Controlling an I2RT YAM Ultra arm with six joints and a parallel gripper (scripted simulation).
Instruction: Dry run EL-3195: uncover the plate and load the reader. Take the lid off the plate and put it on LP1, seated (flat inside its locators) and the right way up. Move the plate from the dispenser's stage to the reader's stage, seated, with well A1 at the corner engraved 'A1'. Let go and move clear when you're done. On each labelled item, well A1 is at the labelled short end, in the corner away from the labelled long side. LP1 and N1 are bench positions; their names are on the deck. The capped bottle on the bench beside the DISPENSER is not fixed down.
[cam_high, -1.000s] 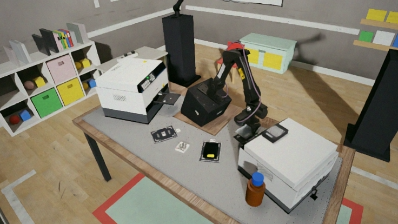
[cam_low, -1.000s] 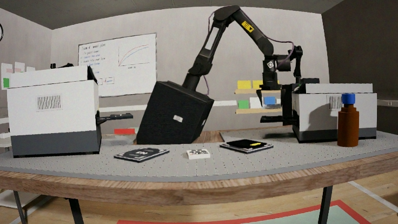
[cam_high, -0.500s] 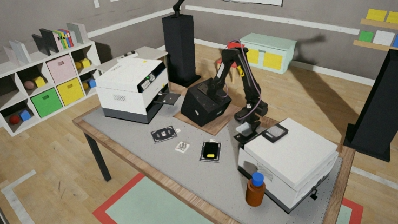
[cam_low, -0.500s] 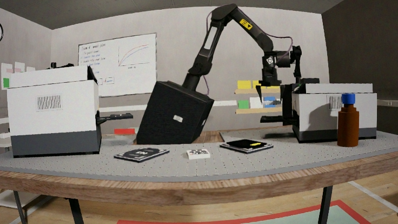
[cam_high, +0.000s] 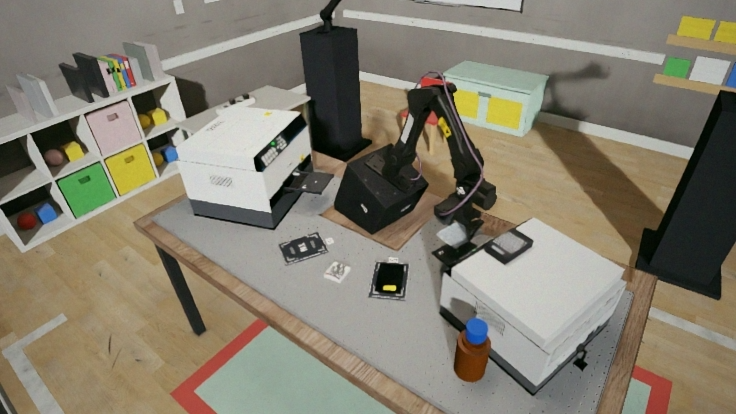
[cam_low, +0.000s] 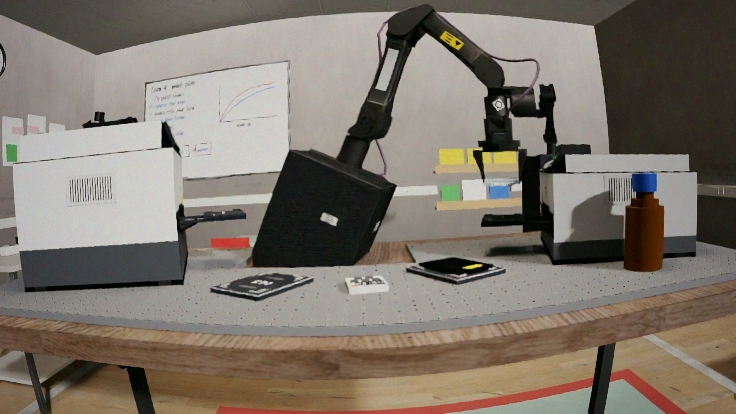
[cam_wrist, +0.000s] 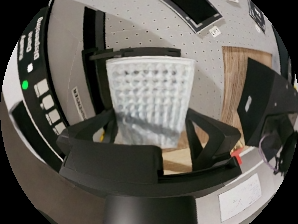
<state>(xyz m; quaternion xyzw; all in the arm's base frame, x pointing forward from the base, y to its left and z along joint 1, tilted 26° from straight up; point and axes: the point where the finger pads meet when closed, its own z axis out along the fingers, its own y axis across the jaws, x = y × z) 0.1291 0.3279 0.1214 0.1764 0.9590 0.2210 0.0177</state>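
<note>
My hand is 170 mm short of the black lid, 160 mm to the left of it and 150 mm above it. Round my hand: white well plate (right at my hand); capped bottle (340 mm ahead, 200 mm to the left, 50 mm below).
</note>
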